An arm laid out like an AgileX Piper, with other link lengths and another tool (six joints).
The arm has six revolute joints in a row. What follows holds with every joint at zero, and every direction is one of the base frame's.
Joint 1 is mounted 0.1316 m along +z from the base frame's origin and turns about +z.
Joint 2 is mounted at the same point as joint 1 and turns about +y.
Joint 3 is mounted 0.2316 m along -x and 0.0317 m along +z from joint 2 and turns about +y.
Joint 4 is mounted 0.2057 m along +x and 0.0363 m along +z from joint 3 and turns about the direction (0.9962, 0, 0.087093).
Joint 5 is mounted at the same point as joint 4 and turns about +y.
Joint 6 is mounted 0.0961 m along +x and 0.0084 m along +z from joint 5 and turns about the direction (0.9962, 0, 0.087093).
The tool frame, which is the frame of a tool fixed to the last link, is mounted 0.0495 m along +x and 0.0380 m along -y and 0.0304 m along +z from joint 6; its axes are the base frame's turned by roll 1.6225, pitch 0.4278 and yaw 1.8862 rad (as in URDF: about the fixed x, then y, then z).
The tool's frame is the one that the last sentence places.
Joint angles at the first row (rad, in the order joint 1, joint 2, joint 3, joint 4, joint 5, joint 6):
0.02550, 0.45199, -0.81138, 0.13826, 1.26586, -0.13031
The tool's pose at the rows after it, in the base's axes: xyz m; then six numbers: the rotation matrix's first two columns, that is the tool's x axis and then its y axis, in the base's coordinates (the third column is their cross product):
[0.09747 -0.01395 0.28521 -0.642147 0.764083 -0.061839 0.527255 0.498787 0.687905]
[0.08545 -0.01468 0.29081 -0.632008 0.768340 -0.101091 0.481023 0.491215 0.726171]
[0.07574 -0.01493 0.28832 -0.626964 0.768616 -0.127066 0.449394 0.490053 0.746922]
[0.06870 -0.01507 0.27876 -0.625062 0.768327 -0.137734 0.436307 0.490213 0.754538]
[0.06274 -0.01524 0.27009 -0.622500 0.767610 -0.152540 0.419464 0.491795 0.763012]
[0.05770 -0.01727 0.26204 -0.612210 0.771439 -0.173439 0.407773 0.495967 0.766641]
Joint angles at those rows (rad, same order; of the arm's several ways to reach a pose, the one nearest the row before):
0.02549, 0.36573, -0.81136, 0.13316, 1.27166, -0.12819
0.02543, 0.29028, -0.80891, 0.13166, 1.27405, -0.12001
0.02550, 0.21807, -0.78206, 0.13160, 1.27627, -0.11927
0.02555, 0.14917, -0.73482, 0.13156, 1.28084, -0.11923
0.02545, 0.08181, -0.69064, 0.13095, 1.28263, -0.12116
0.02545, 0.01848, -0.65007, 0.11695, 1.28463, -0.12116

